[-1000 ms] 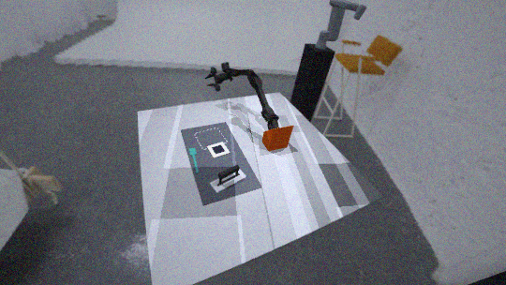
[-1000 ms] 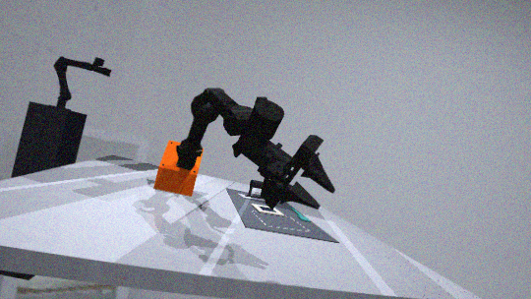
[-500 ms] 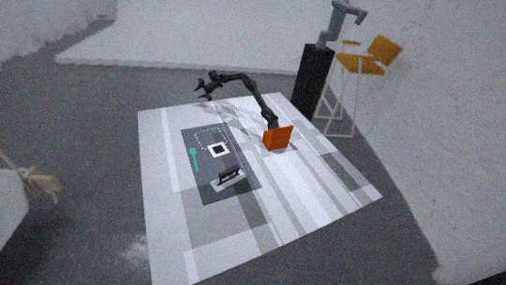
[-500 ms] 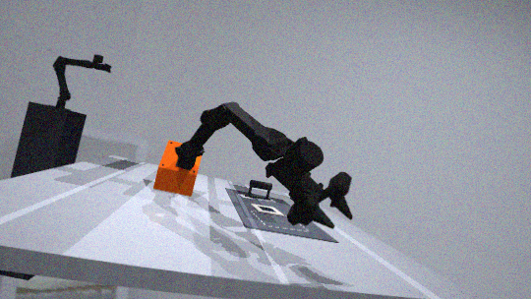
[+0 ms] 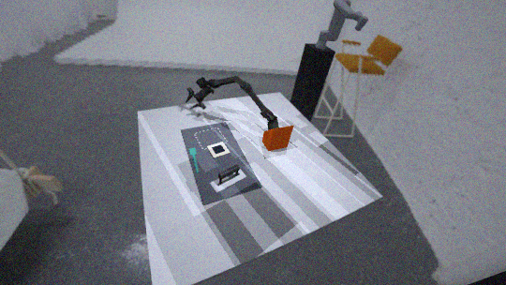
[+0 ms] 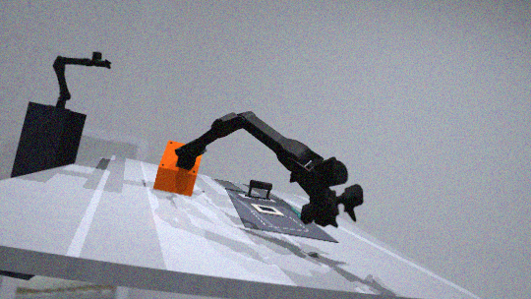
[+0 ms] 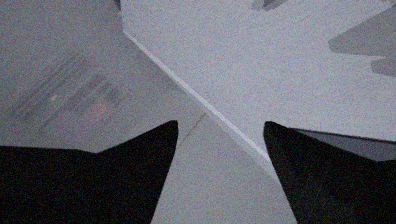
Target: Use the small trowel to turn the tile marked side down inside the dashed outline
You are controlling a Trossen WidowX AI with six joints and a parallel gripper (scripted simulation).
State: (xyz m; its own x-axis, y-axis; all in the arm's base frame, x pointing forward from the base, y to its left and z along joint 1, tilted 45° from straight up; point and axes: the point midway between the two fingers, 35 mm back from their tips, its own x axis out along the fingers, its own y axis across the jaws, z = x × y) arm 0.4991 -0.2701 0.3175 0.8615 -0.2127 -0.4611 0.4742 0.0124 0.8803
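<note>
Right now my gripper tip is 10 mm short of the teal trowel, 440 mm to the right of it and 100 mm above it. The rest, counted from my gripper tip: tile 150 mm behind, 410 mm to the left, 100 mm below; dark mat 130 mm behind, 450 mm to the left, 120 mm below.
</note>
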